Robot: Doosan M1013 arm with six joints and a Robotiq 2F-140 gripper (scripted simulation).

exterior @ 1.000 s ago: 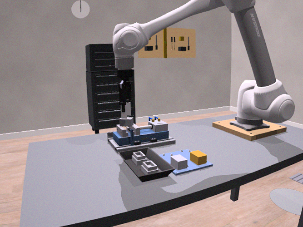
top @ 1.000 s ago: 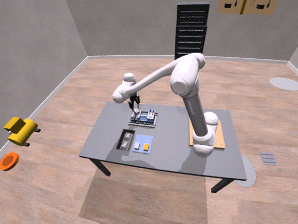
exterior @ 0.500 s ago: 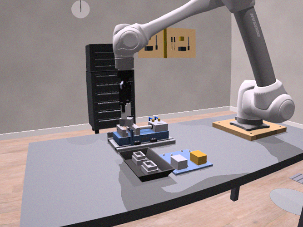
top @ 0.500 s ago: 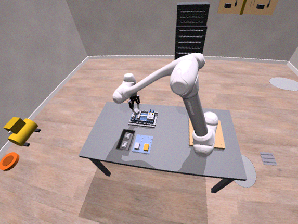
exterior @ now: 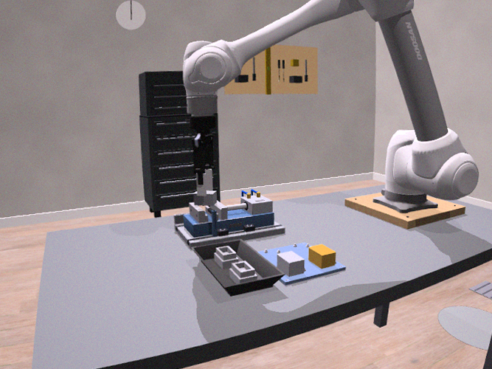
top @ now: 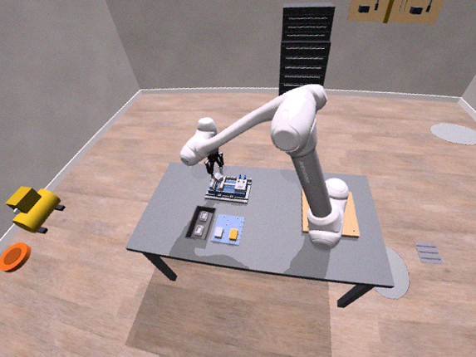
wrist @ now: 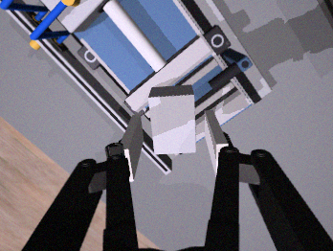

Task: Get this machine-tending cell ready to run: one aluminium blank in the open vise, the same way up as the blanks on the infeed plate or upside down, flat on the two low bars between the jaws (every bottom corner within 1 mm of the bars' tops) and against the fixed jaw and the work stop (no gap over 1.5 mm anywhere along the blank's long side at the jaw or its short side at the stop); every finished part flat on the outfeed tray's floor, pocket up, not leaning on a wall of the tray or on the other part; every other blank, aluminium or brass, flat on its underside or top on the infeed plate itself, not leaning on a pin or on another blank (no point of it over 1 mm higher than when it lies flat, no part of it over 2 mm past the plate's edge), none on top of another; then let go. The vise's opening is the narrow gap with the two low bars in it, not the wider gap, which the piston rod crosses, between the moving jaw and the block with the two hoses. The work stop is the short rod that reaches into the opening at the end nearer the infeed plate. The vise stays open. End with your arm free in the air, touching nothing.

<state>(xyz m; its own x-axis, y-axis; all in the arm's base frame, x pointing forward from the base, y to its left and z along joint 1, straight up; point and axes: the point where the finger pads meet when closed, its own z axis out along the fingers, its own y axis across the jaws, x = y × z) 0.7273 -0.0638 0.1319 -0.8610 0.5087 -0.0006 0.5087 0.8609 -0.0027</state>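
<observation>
The fixed jaw lies 80 mm below my hand, 30 mm ahead of it and 20 mm to the left of it. Also, from my hand: piston rod 90 mm behind, 80 mm below, 10 mm to the left; dark work stop rod 70 mm to the left, 70 mm below; moving jaw 80 mm below, 40 mm behind, 20 mm to the left.
</observation>
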